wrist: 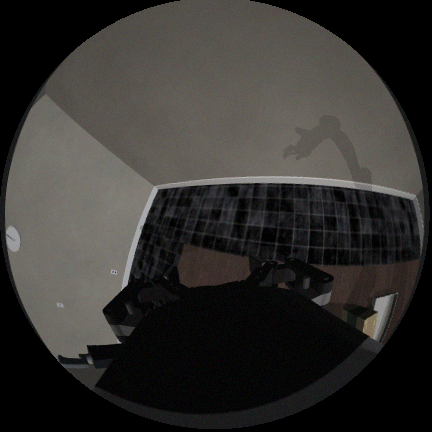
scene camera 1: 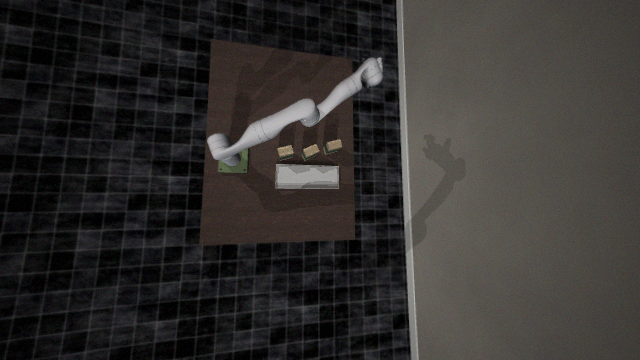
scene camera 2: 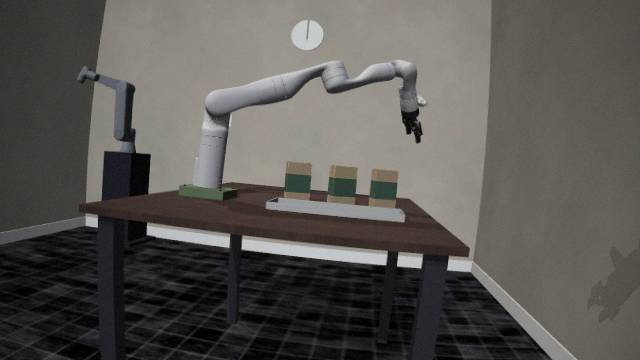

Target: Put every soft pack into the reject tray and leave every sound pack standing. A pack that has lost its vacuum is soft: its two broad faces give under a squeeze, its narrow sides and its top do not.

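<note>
A reject tray [scene camera 2: 283, 204] is in view, and scene camera 1 shows the reject tray [scene camera 1: 288, 176] as well. I see a pack [scene camera 2: 383, 189], a pack [scene camera 2: 342, 183] and also a pack [scene camera 2: 298, 174]. My gripper [wrist: 213, 269] is in view too.
</note>
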